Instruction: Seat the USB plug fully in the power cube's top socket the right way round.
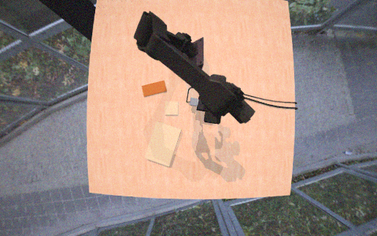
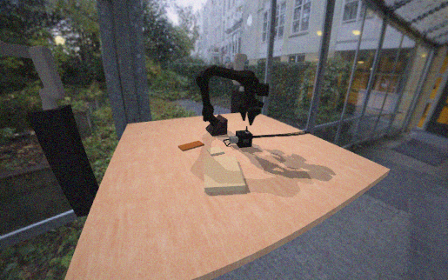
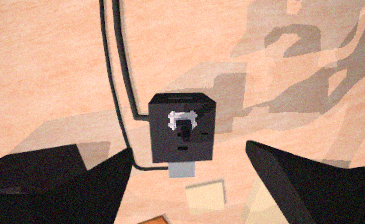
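Right now the dark USB plug is 4 cm below my gripper tip. The rest, counted from my gripper tip: small pale block (20 cm to the right, 13 cm below); then orange tile (12 cm behind, 30 cm to the right, 13 cm below); then USB socket (6 cm below).
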